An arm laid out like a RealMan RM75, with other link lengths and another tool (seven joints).
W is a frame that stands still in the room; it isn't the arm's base.
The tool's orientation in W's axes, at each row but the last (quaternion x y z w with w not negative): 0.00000, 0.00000, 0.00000, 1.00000; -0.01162, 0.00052, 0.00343, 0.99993; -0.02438, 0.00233, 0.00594, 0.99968; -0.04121, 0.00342, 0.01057, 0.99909; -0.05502, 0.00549, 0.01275, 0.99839; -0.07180, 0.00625, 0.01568, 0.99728; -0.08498, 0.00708, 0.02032, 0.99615; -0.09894, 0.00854, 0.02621, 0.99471; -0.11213, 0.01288, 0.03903, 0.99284; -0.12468, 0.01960, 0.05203, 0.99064; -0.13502, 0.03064, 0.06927, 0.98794; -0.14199, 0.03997, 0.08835, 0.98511
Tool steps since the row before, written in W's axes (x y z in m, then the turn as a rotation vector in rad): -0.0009, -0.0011, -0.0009, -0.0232, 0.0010, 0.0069; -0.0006, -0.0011, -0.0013, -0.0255, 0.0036, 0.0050; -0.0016, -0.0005, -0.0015, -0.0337, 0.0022, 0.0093; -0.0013, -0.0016, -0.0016, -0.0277, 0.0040, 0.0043; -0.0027, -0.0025, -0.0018, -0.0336, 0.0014, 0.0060; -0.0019, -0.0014, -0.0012, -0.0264, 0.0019, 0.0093; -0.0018, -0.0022, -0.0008, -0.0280, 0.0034, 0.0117; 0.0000, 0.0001, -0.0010, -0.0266, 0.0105, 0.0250; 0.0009, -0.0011, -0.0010, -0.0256, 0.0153, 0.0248; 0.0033, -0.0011, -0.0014, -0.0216, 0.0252, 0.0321; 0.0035, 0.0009, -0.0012, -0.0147, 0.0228, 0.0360; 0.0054, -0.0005, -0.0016, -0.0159, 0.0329, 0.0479
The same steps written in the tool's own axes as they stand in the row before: -0.0009, -0.0011, -0.0009, -0.0232, 0.0010, 0.0069; -0.0006, -0.0011, -0.0013, -0.0255, 0.0037, 0.0051; -0.0016, -0.0004, -0.0015, -0.0337, 0.0021, 0.0092; -0.0013, -0.0014, -0.0017, -0.0276, 0.0042, 0.0044; -0.0027, -0.0022, -0.0021, -0.0336, 0.0016, 0.0058; -0.0019, -0.0012, -0.0014, -0.0265, 0.0014, 0.0092; -0.0019, -0.0020, -0.0012, -0.0280, 0.0025, 0.0118; 0.0000, 0.0003, -0.0010, -0.0266, 0.0068, 0.0263; 0.0008, -0.0009, -0.0012, -0.0252, 0.0114, 0.0272; 0.0032, -0.0011, -0.0015, -0.0207, 0.0187, 0.0368; 0.0037, 0.0007, -0.0008, -0.0145, 0.0144, 0.0402; 0.0054, -0.0010, -0.0014, -0.0152, 0.0209, 0.0544
